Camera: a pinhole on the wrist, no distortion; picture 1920 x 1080 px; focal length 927.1 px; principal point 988.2 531.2 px. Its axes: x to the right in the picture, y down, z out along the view. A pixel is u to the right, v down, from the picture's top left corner.
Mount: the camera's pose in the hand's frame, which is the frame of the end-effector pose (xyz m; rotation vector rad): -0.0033 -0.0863 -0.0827 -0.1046 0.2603 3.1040
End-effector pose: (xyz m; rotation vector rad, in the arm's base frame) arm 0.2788 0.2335 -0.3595 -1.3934 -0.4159 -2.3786
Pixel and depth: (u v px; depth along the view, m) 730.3 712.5 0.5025
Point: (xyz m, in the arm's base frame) 0.5273 0.4931 -0.0718
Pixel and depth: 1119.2 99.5 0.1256
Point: 0.3112 0.2568 -0.3699
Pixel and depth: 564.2 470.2 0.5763
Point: 0.5804 0.3701 0.0744
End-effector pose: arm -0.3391 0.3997 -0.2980 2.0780 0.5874 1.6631
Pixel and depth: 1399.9 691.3 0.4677
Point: -0.0249 0.3112 -0.6163
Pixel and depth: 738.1 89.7 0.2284
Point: -0.2005 0.3709 -0.2540
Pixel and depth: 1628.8 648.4 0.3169
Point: -0.1763 0.3073 -0.5766
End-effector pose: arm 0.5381 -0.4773 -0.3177 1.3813 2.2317 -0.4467
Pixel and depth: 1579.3 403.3 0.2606
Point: 0.6392 -0.6954 -0.3462
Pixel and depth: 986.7 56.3 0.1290
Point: 0.5494 -0.5009 -0.3403
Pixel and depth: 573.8 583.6 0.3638
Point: 0.5075 -0.5449 -0.6324
